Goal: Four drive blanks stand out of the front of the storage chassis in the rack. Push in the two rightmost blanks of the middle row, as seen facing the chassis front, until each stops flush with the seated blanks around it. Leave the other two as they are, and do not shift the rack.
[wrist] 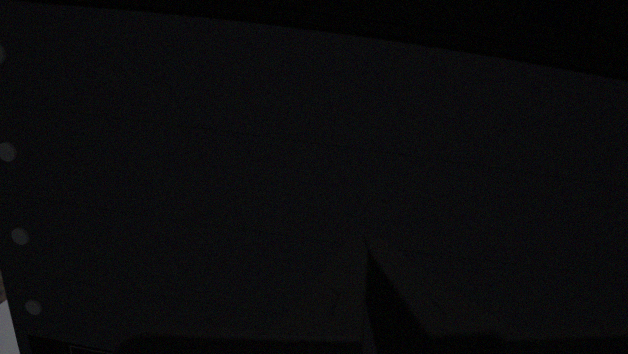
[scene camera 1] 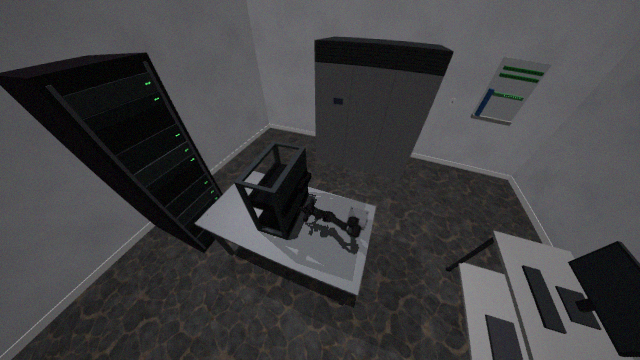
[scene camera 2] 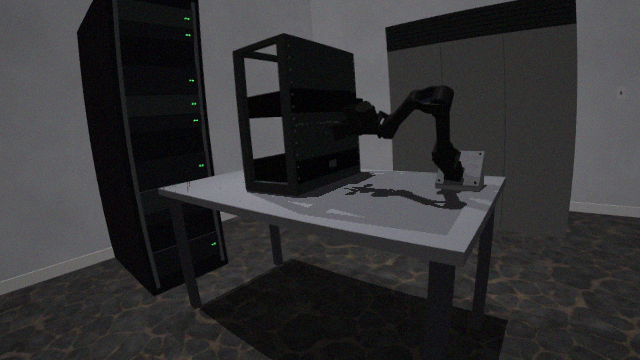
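Seen in the pictures: gripper, fingertip midpoint: (wrist: 362,248) (scene camera 1: 298,207) (scene camera 2: 329,127); arm's base, origin of the base link: (scene camera 1: 354,220) (scene camera 2: 454,173).
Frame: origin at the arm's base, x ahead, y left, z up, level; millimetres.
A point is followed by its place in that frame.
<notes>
The dark rack (scene camera 1: 256,187) {x 585, y 393, z 546 mm} (scene camera 2: 288,115) {x 462, y 385, z 251 mm} stands on the table. Its storage chassis (scene camera 2: 312,137) {x 468, y 263, z 160 mm} (wrist: 200,150) {x 467, y 270, z 206 mm} shows as a nearly black front in the scene camera 2 view and fills most of the wrist view. The separate drive blanks cannot be told apart in the dark, so how far any blank stands out is not visible. My gripper (scene camera 2: 337,131) {x 432, y 197, z 193 mm} (wrist: 362,248) {x 432, y 197, z 193 mm} is shut and empty. Its tips are close in front of the chassis toward its right side in the scene camera 2 view. Whether they touch a blank is hidden.
The white table (scene camera 1: 220,220) {x 1129, y 493, z -55 mm} (scene camera 2: 210,192) {x 905, y 514, z -55 mm} carries the rack and the arm's base plate (scene camera 2: 472,167) {x -62, y -29, z 23 mm}. A tall server cabinet (scene camera 1: 95,127) (scene camera 2: 97,125) stands behind the table at the left. A grey cabinet (scene camera 1: 367,115) (scene camera 2: 535,125) stands beyond. A desk (scene camera 1: 510,250) with a monitor is at the right.
</notes>
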